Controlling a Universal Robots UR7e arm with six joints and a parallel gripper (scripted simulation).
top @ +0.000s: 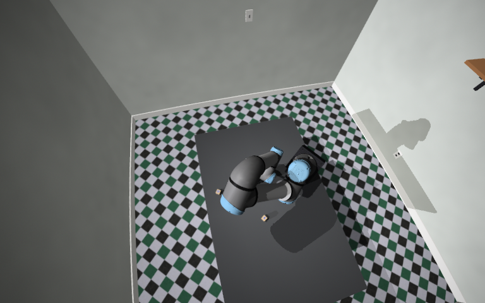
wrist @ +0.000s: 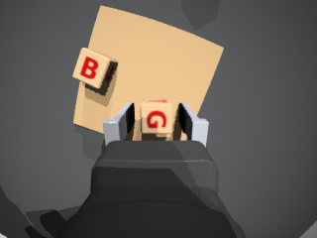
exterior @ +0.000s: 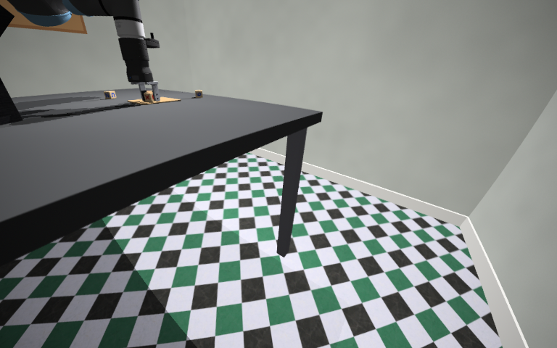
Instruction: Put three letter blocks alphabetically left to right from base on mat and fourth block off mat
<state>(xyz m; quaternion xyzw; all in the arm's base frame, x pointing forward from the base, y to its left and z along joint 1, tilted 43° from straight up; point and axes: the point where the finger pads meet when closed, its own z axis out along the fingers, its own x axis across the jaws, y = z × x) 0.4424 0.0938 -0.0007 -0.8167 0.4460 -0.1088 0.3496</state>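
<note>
The G block is right at my hand. Round my hand: mat (30 mm to the left, 20 mm below, 10 mm ahead).
</note>
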